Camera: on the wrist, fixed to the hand. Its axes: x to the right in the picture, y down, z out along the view.
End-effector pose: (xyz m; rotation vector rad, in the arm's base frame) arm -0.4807 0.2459 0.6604 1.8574 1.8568 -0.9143
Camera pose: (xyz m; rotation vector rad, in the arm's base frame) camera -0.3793 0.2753 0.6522 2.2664 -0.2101 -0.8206
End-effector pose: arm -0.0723 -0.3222 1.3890 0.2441 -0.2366 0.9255
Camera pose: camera -0.1374 -0.2399 1.3746 0.5941 -0.6458 2.4566
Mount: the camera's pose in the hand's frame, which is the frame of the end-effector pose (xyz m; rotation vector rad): 0.0201 0.0987 -0.0327 0.3575 -0.3841 1.5358
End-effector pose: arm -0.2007 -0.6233 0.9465 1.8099 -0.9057 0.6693
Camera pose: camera -0.2716 -0.6241 1.0252 -1.1681 2.4699 -1.3898
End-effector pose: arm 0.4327 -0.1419 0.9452 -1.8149 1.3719 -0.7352
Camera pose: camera 0.3583 -0.1841 0.8828 -0.2503 1.6872 0.2055
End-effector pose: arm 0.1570 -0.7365 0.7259 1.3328 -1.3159 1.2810
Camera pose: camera 0.0543 -0.7157 0.7410 -0.4418 1.9696 -1.7415
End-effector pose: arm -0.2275 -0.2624 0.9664 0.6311 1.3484 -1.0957
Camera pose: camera -0.1570 -0.1989 0.9195 1.2938 0.0747 -0.1118
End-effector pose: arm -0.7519 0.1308 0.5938 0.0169 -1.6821 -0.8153
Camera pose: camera -0.6894 0.1803 0.6635 -1.0939 -1.5826 0.6715
